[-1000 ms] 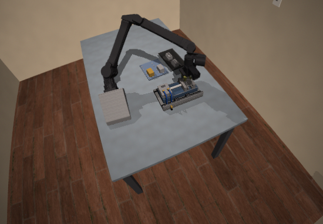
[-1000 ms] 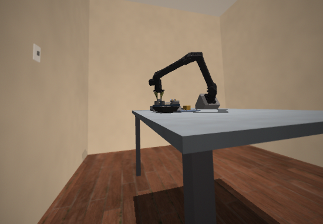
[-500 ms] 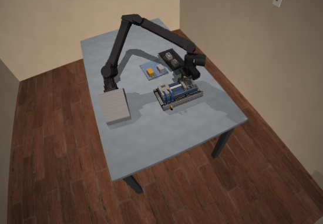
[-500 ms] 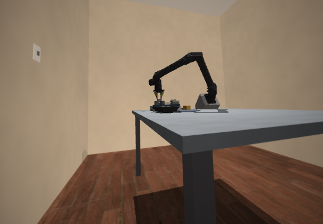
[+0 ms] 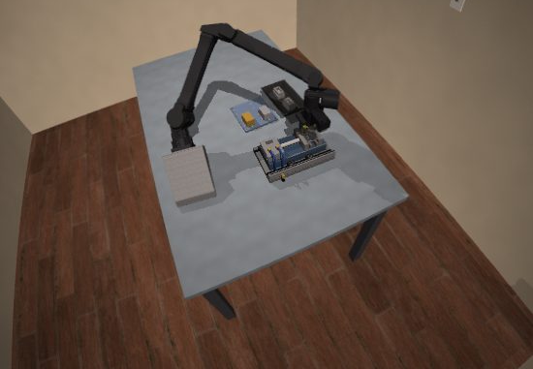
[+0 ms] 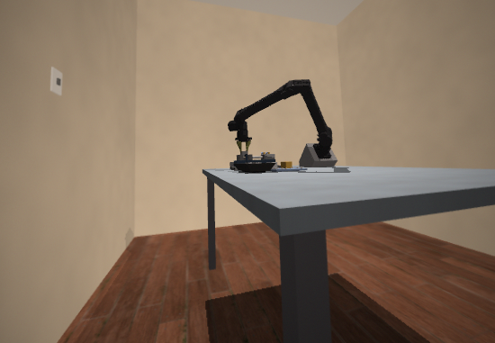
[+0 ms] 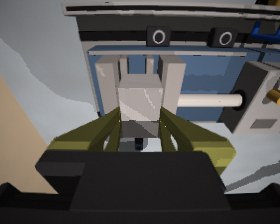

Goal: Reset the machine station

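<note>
The blue vise base is 70 mm behind my hand and 80 mm below it. The rest, counted from my hand: yellow brass blank: 210 mm behind, 240 mm to the left, 90 mm below.
</note>
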